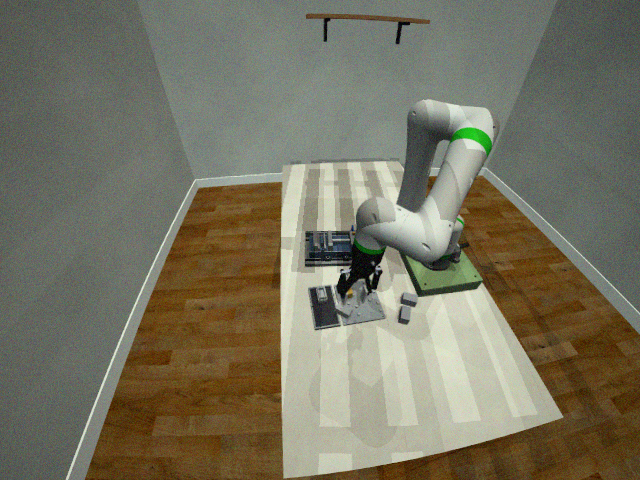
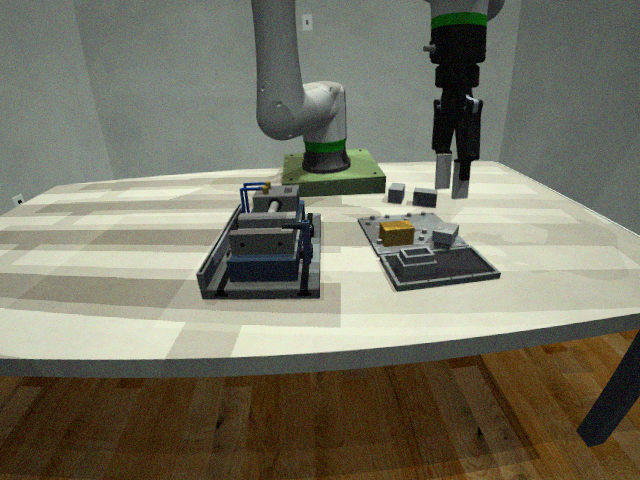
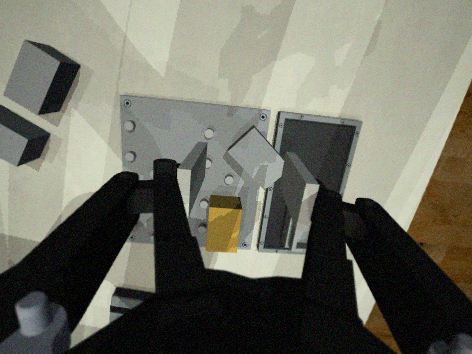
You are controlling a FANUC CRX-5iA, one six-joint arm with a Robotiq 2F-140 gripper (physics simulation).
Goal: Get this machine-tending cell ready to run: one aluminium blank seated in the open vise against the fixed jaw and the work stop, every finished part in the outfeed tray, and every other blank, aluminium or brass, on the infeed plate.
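Seen in the pictures: gripper, fingertip midpoint: (image 1: 352, 301) (image 2: 450, 193) (image 3: 244, 164); arm's base, link origin: (image 2: 326, 165).
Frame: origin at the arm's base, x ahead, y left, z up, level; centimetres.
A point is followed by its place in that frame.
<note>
My gripper (image 1: 357, 289) {z 5.3, x 45.2, y 15.7 cm} (image 2: 451, 180) {z 5.3, x 45.2, y 15.7 cm} (image 3: 244, 164) {z 5.3, x 45.2, y 15.7 cm} is open and empty above the infeed plate (image 1: 373, 313) {z -4.6, x 36.0, y 17.4 cm} (image 2: 373, 222) {z -4.6, x 34.2, y 4.1 cm} (image 3: 165, 112) {z -4.6, x 36.9, y 18.6 cm}. A grey aluminium blank (image 1: 343, 310) {z -0.9, x 48.1, y 15.4 cm} (image 2: 445, 234) {z -1.0, x 50.1, y 12.9 cm} (image 3: 255, 155) {z -0.9, x 47.0, y 15.0 cm} lies turned and seemingly tilted at the plate's edge by the outfeed tray (image 1: 326, 327) {z -4.5, x 55.5, y 19.2 cm} (image 2: 444, 282) {z -4.7, x 59.5, y 8.2 cm} (image 3: 320, 116) {z -4.2, x 54.7, y 19.2 cm}. A brass blank (image 1: 349, 292) {z -1.1, x 43.5, y 8.0 cm} (image 2: 396, 233) {z -1.9, x 45.9, y 4.8 cm} (image 3: 224, 230) {z -1.0, x 44.1, y 5.7 cm} sits on the plate. A grey finished part (image 1: 321, 293) {z -2.7, x 54.4, y 5.0 cm} (image 2: 416, 263) {z -2.7, x 55.8, y 4.5 cm} is in the tray. Two grey blocks (image 1: 408, 299) {z -1.6, x 21.0, y 16.3 cm} (image 1: 405, 314) {z -1.6, x 25.1, y 22.2 cm} (image 2: 396, 192) {z -2.3, x 22.4, y 14.2 cm} (image 2: 424, 196) {z -2.6, x 26.0, y 20.5 cm} (image 3: 35, 77) {z -1.6, x 25.0, y 21.7 cm} (image 3: 12, 140) {z -1.6, x 21.4, y 15.3 cm} lie on the table. No blank shows in the vise (image 1: 328, 249) {z 1.7, x 46.9, y -14.4 cm} (image 2: 263, 242) {z 2.7, x 52.7, y -20.2 cm}; its jaw gap is largely hidden.
The vise's base has a raised side wall (image 2: 219, 253) {z -1.7, x 46.4, y -28.4 cm}, and blue lines (image 2: 242, 198) {z 3.4, x 33.1, y -24.0 cm} stand at its rear. The green robot base (image 1: 447, 276) {z 0.5, x -0.2, y 11.0 cm} (image 2: 333, 180) {z -1.0, x 12.6, y -0.5 cm} stands behind the loose blocks. Short pegs (image 3: 209, 133) {z -3.8, x 41.9, y 16.6 cm} rise from the infeed plate.
</note>
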